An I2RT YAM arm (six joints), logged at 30 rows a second.
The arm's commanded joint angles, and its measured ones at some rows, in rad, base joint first. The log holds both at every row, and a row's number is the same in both.
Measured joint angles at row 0:
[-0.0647 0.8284 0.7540 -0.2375 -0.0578 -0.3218]
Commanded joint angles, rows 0 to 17:
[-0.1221 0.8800 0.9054 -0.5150 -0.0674 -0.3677]
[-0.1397 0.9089 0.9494 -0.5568 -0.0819 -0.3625]
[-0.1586 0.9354 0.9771 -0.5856 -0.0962 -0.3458]
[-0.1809 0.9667 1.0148 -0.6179 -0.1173 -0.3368]
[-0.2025 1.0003 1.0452 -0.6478 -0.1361 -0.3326]
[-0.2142 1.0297 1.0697 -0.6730 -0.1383 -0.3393]
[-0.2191 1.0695 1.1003 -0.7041 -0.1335 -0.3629]
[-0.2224 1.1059 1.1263 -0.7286 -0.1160 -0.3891]
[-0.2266 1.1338 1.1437 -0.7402 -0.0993 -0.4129]
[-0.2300 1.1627 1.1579 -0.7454 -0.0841 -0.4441]
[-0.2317 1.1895 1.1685 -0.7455 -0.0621 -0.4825]
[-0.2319 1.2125 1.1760 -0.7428 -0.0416 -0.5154]
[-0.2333 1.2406 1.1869 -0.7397 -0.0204 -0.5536]
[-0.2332 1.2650 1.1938 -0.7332 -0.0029 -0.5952]
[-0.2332 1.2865 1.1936 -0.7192 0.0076 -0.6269]
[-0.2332 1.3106 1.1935 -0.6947 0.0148 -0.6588]
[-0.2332 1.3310 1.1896 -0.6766 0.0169 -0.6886]
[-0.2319 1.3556 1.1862 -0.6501 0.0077 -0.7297]
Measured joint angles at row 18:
[-0.2302 1.3159 1.1481 -0.6949 -0.0151 -0.5766]
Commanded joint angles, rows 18 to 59:
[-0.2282 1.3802 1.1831 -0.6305 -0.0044 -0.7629]
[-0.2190 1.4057 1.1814 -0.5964 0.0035 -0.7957]
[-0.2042 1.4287 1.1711 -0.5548 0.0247 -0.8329]
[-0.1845 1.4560 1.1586 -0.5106 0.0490 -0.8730]
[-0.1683 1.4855 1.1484 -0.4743 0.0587 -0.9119]
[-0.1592 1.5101 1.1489 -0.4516 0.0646 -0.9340]
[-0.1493 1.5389 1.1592 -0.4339 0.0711 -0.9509]
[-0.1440 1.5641 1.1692 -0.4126 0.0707 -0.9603]
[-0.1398 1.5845 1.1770 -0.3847 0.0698 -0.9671]
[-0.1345 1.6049 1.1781 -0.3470 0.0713 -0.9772]
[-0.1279 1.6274 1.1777 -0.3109 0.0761 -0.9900]
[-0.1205 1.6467 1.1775 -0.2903 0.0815 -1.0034]
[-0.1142 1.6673 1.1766 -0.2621 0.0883 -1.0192]
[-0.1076 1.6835 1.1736 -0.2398 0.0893 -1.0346]
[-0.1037 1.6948 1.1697 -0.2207 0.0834 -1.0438]
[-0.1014 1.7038 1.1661 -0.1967 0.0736 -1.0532]
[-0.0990 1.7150 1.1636 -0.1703 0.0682 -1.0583]
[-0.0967 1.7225 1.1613 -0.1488 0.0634 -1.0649]
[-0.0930 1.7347 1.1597 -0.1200 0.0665 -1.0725]
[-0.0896 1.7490 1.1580 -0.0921 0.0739 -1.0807]
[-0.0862 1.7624 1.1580 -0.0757 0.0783 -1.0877]
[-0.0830 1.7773 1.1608 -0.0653 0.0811 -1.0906]
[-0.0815 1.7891 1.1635 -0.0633 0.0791 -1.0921]
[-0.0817 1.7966 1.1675 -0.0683 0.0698 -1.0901]
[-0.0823 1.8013 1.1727 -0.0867 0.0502 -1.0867]
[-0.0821 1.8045 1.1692 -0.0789 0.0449 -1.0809]
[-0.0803 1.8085 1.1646 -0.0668 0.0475 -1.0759]
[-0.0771 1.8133 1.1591 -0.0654 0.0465 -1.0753]
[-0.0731 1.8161 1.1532 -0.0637 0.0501 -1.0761]
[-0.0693 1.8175 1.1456 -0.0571 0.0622 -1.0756]
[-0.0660 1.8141 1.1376 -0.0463 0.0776 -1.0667]
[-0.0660 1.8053 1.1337 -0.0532 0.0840 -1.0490]
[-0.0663 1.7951 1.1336 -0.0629 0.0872 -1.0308]
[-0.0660 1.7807 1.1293 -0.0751 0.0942 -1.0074]
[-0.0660 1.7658 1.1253 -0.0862 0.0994 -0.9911]
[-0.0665 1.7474 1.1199 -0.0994 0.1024 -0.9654]
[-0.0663 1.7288 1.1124 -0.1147 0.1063 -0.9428]
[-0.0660 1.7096 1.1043 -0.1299 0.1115 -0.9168]
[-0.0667 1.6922 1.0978 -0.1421 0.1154 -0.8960]
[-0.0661 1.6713 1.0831 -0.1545 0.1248 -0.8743]
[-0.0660 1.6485 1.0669 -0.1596 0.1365 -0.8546]
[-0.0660 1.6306 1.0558 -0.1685 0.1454 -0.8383]
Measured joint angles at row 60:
[-0.0704 1.6978 1.0740 -0.1371 0.1173 -0.9245]
